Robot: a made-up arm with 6 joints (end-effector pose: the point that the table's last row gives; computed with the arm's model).
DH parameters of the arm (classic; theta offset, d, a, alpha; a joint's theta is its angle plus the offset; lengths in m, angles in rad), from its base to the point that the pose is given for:
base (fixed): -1.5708 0.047 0 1.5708
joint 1: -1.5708 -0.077 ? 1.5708
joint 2: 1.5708 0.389 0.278 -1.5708
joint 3: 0 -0.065 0.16 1.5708
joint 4: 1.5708 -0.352 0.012 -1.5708
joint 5: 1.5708 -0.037 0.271 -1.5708
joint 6: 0.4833 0 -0.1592 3.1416
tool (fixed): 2.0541 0.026 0 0
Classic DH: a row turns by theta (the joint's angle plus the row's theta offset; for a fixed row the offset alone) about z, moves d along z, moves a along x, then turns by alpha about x.
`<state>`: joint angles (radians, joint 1 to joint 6).
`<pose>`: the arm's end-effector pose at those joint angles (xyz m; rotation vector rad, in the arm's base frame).
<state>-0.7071 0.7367 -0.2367 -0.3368 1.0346 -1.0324</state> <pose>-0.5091 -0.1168 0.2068 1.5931 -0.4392 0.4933</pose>
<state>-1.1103 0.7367 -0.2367 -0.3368 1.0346 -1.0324</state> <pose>-0.5091 -0.1702 0.1482 1.9797 -0.5641 0.4215</pose>
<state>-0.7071 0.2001 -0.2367 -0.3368 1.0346 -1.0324</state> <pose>-0.5670 0.1029 -0.0503 1.3747 -1.0057 0.5477</pose>
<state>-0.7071 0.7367 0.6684 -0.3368 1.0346 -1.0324</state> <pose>-0.1948 -0.0265 -0.0910 2.2036 -0.5400 1.1937</pose>
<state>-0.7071 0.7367 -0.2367 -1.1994 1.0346 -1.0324</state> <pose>-0.4325 -0.0769 0.1152 1.0856 -1.2388 0.7331</pose>
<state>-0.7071 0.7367 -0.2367 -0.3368 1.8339 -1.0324</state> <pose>-0.5051 -0.0131 0.2331 2.1518 -0.8930 0.0110</pose>
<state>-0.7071 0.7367 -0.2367 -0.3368 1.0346 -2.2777</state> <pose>-0.6476 -0.1169 0.0831 1.1552 -1.4310 1.4051</pose>
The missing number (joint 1, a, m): 0.077
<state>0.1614 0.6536 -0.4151 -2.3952 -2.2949 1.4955</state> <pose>-0.5785 0.4791 0.1816 0.6121 1.7661 1.2346</pose>
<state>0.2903 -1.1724 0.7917 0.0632 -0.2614 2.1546</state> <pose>0.0741 -0.1709 0.2133 0.5095 -1.3968 -1.0588</pose>
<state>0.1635 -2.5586 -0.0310 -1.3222 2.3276 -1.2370</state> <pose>0.5133 0.1120 -0.0551 0.9889 0.1588 -1.3915</pose>
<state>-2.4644 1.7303 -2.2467 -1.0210 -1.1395 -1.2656</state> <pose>0.0284 -0.9040 0.4103 -0.6547 0.8726 1.5413</pose>
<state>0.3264 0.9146 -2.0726 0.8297 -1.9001 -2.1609</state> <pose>0.0183 0.6877 0.2728 1.6466 1.7918 -0.1481</pose>
